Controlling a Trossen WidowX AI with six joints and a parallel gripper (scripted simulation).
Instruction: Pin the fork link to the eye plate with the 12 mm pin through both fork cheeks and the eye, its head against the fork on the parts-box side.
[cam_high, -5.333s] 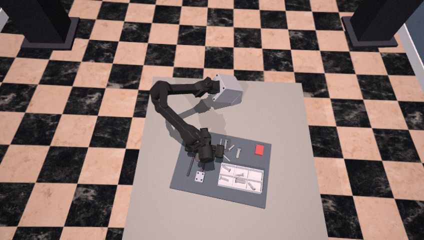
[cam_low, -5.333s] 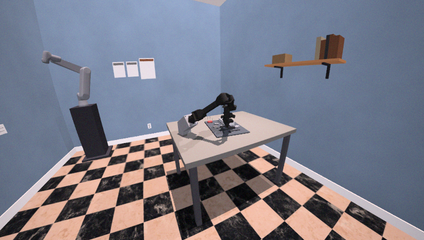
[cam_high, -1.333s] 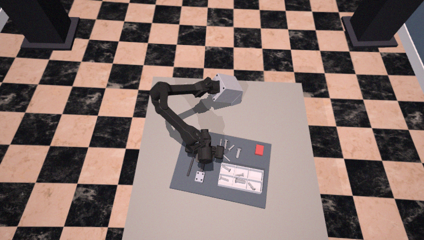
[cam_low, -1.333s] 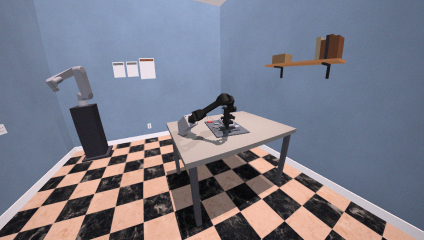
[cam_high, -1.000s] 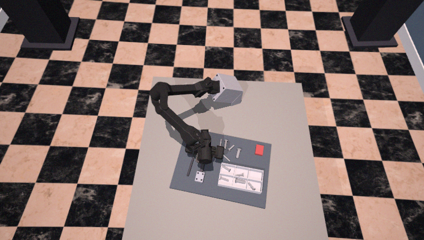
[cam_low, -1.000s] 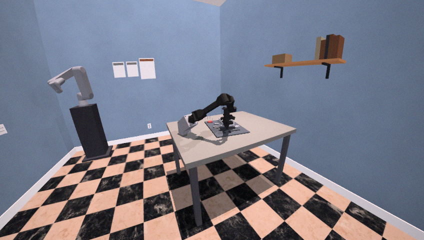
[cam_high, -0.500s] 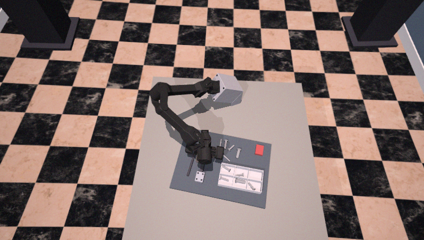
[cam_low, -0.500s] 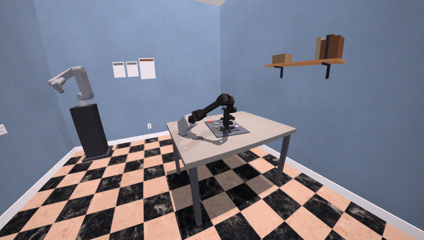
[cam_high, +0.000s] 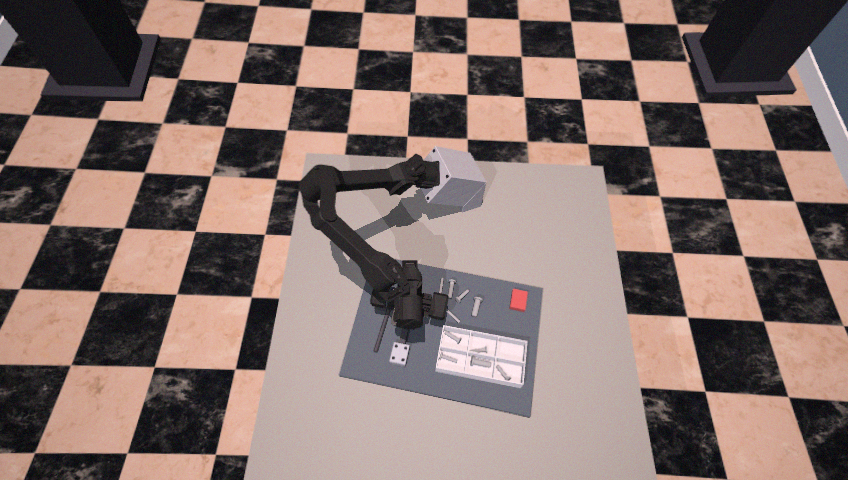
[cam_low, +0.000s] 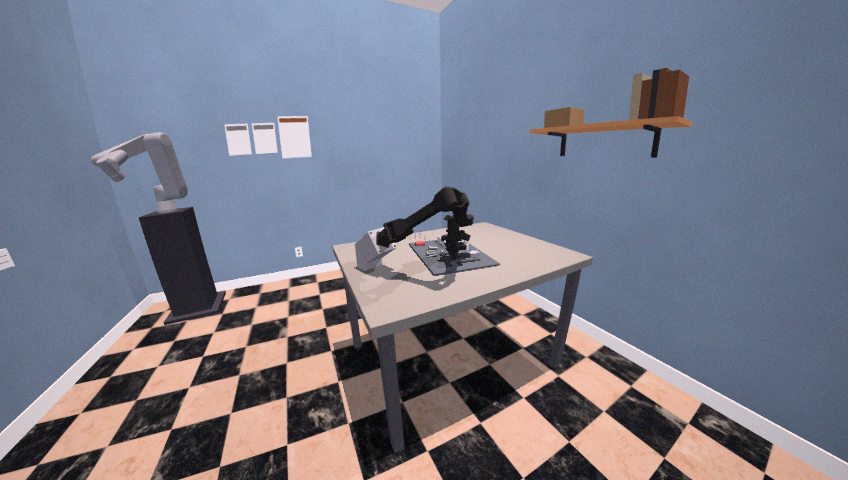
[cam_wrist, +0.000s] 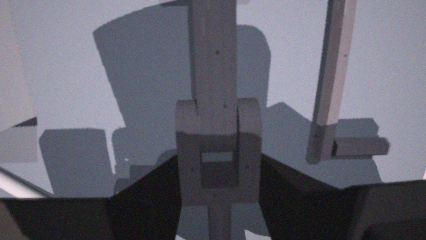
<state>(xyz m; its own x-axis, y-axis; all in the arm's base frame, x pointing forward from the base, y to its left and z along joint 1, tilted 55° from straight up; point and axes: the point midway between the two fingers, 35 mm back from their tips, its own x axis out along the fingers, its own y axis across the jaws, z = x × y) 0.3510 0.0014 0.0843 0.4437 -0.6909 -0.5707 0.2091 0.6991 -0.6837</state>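
Now: the dark fork link 3 cm below my hand. Round my hand: dark l-shaped bar (7 cm to the right, 3 cm below, 2 cm ahead); eye plate (4 cm ahead, 3 cm below, 1 cm to the right); dark mat (9 cm to the left, 4 cm below, 4 cm ahead).
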